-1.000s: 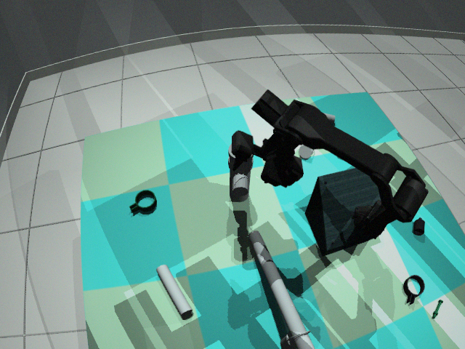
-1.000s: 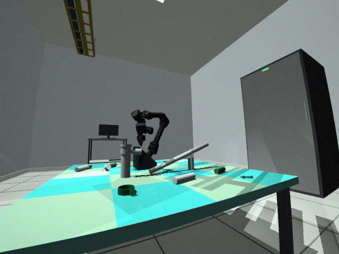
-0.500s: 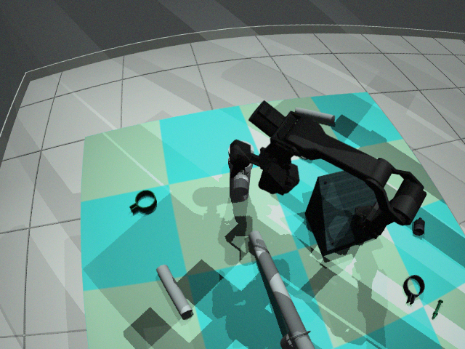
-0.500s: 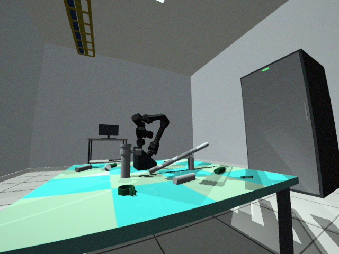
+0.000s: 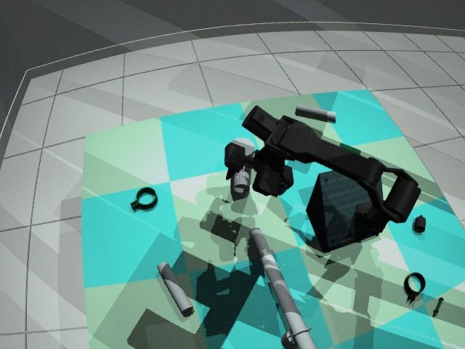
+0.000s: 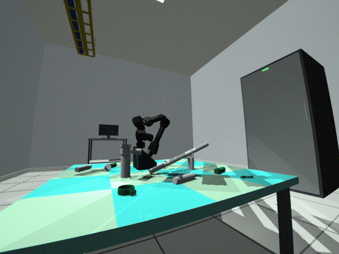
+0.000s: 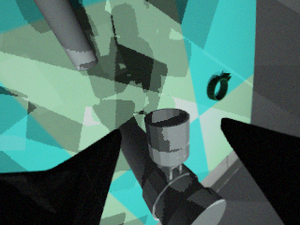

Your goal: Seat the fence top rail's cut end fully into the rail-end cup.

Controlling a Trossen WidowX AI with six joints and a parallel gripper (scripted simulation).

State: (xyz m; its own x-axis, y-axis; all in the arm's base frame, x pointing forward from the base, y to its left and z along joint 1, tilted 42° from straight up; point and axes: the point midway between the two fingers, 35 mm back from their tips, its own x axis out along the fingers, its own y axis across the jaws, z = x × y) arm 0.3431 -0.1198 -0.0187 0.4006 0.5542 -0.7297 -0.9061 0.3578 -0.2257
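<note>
The rail-end cup lies 20 mm to the right of my gripper tip and 10 mm below it. Round my gripper tip: small post 70 mm behind, 410 mm to the left, 60 mm below; grey cap 280 mm behind, 240 mm to the right, 150 mm below; green piece 440 mm behind, 200 mm to the right, 150 mm below.
</note>
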